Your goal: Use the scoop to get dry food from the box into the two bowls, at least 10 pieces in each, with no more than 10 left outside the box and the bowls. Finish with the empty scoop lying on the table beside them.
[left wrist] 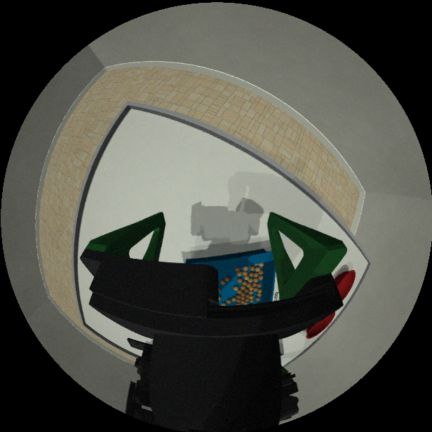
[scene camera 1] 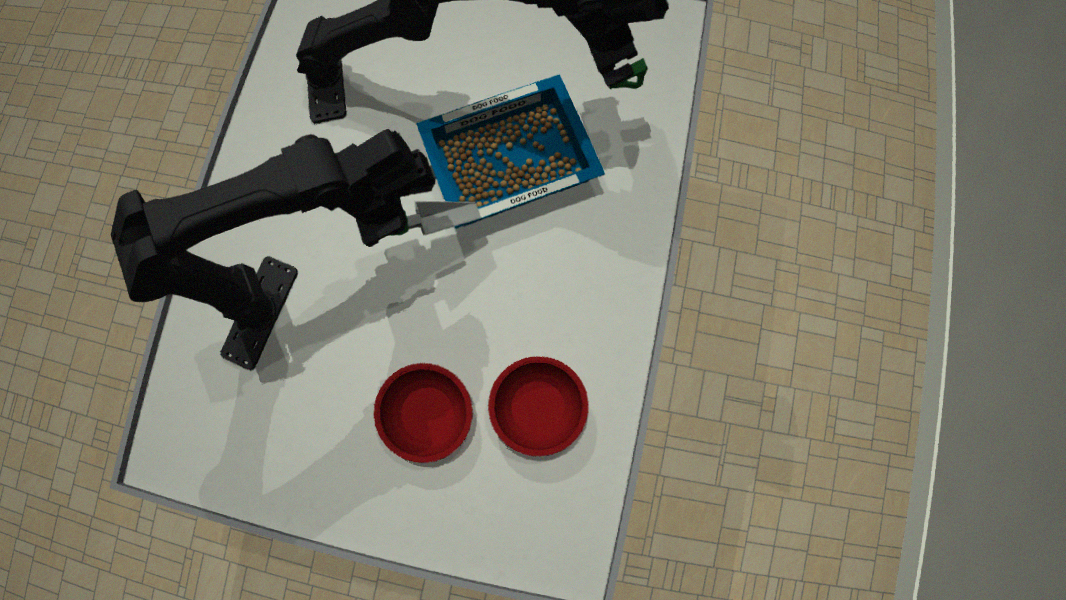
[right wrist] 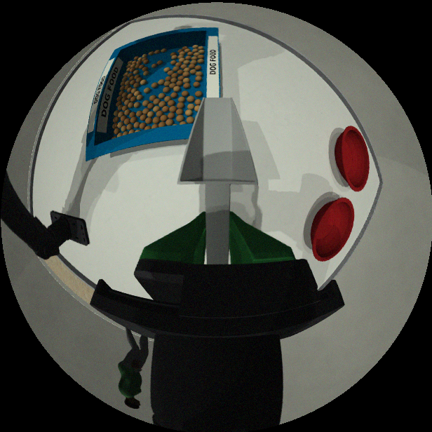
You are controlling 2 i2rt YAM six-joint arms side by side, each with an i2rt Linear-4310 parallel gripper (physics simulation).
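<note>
The blue dog food box holds many round brown pieces. My right gripper is shut on the handle of the grey scoop, which is held above the table by the box's near left corner. No pieces show in the scoop. Two red bowls stand side by side, with no food seen in them. My left gripper is open and empty, held above the table beyond the box's far right corner.
The white table has a grey edge, with tiled floor around it. The left arm reaches across behind the box. The right arm reaches in from the left of the scene view, above its base plate.
</note>
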